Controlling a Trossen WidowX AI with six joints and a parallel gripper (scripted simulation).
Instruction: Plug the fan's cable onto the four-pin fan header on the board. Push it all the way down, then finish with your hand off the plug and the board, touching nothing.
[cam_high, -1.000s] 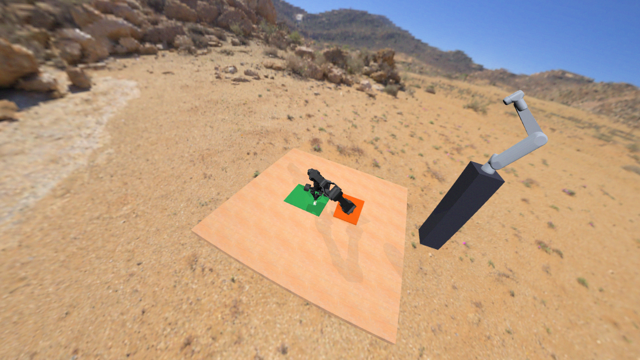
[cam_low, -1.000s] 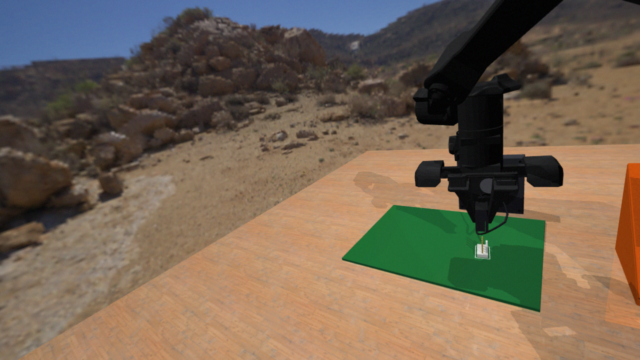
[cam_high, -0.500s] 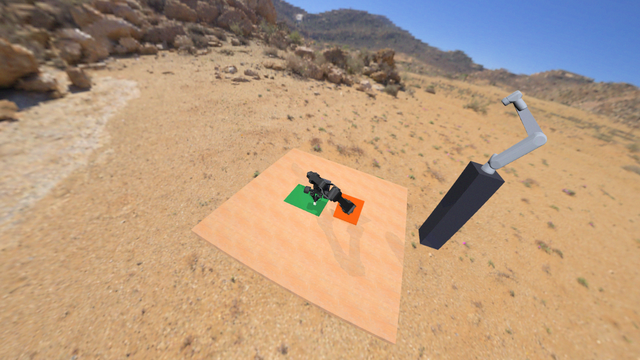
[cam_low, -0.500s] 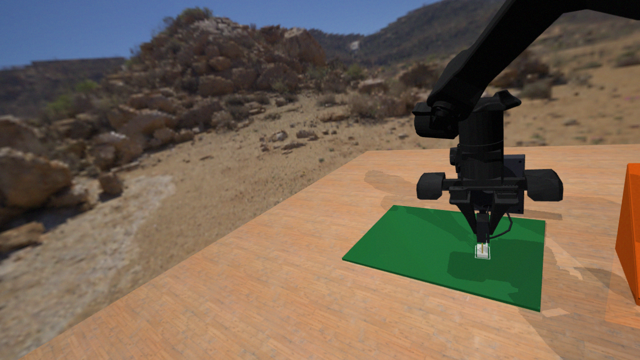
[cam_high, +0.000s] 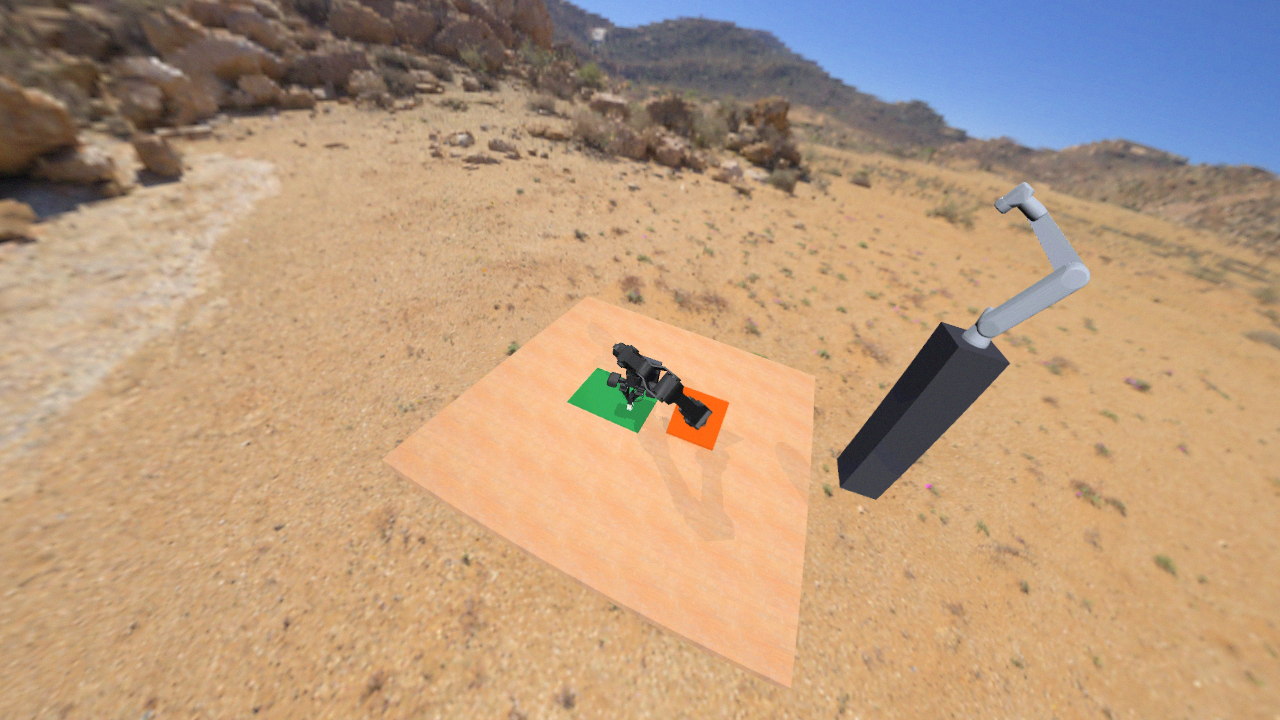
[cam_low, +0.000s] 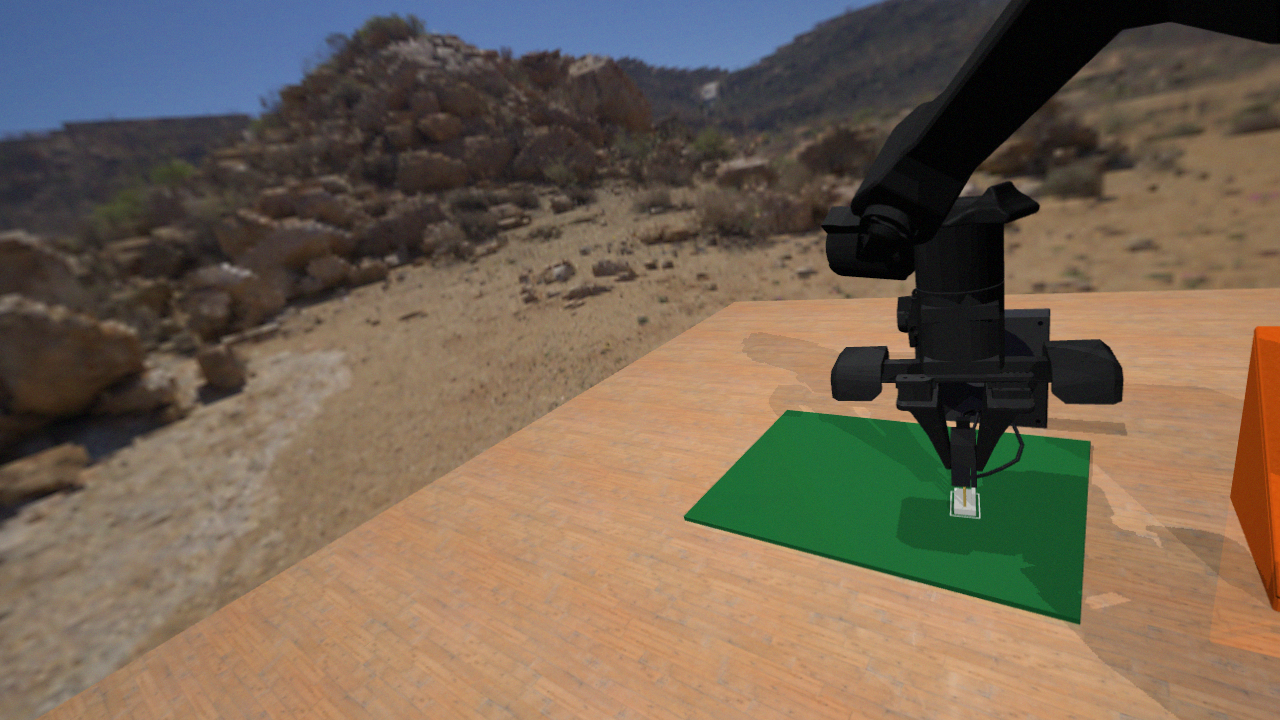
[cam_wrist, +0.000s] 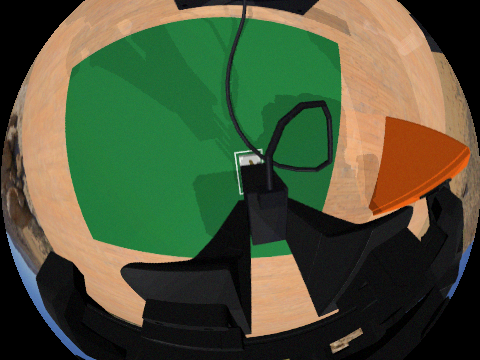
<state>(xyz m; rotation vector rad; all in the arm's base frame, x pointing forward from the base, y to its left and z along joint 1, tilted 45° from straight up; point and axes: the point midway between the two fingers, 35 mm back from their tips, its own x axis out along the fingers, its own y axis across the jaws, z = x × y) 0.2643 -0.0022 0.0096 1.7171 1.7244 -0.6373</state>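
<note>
Now: the black plug 10 mm to the right of my gripper tip and 10 mm above it. The rest, counted from my gripper tip: black square fan: 180 mm to the right, 20 mm above; then green board: 70 mm ahead, 60 mm below, 30 mm to the right; then white four-pin header: 40 mm below, 10 mm to the right.
</note>
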